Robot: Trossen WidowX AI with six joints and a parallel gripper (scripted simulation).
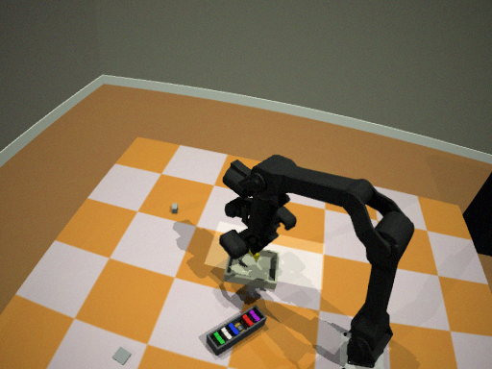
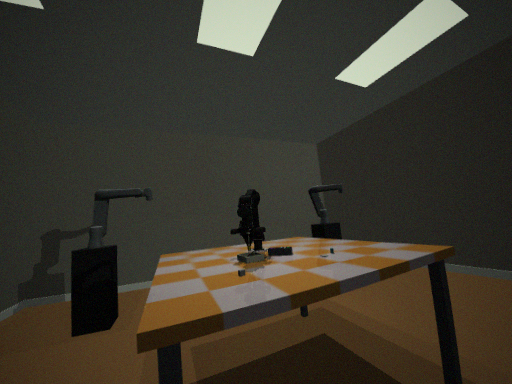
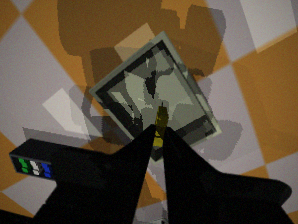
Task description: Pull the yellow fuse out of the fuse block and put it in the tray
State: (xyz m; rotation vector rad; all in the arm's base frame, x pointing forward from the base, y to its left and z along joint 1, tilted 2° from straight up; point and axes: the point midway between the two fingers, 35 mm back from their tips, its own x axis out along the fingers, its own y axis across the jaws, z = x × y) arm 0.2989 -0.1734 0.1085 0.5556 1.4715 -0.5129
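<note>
My gripper tip is now 1 cm above the yellow fuse. Also, from my gripper tip: tray 7 cm below; then flat grey tile 22 cm ahead, 32 cm to the left, 7 cm below; then grey cube 27 cm ahead, 13 cm to the right, 6 cm below.
</note>
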